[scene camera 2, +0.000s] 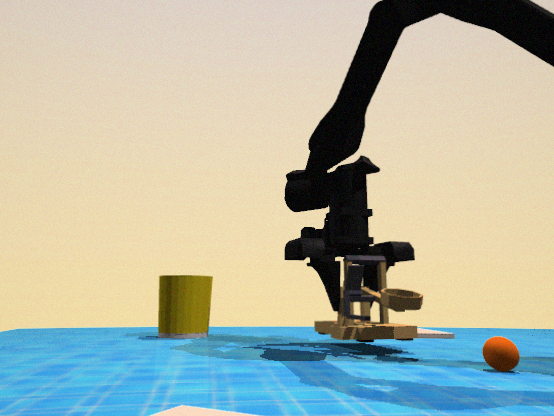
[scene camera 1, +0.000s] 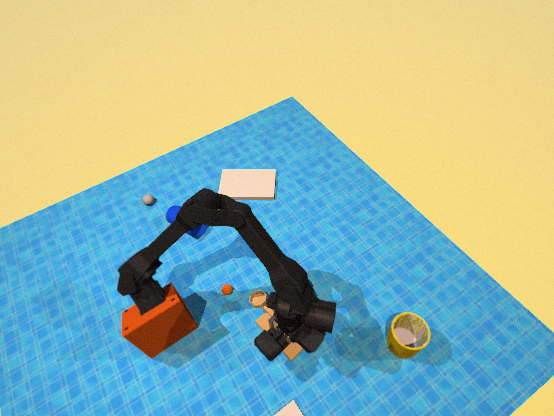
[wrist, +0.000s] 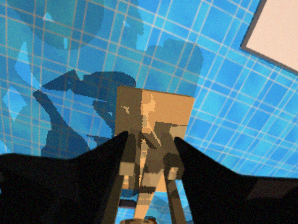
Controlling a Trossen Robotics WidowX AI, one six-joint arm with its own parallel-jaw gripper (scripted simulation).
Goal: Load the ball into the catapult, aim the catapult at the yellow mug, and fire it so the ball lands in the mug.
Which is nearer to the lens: the orange ball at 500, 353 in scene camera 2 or the yellow mug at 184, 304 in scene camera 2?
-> The orange ball.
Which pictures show my gripper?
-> Scene camera 2, scene camera 1 and the wrist view: all of them.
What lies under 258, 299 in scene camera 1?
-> A wooden catapult.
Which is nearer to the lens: the wooden catapult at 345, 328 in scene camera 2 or the orange ball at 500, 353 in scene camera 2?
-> The orange ball.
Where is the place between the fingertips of my gripper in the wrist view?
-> At 151, 138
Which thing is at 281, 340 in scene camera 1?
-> My gripper.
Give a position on a white tile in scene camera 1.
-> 240, 184
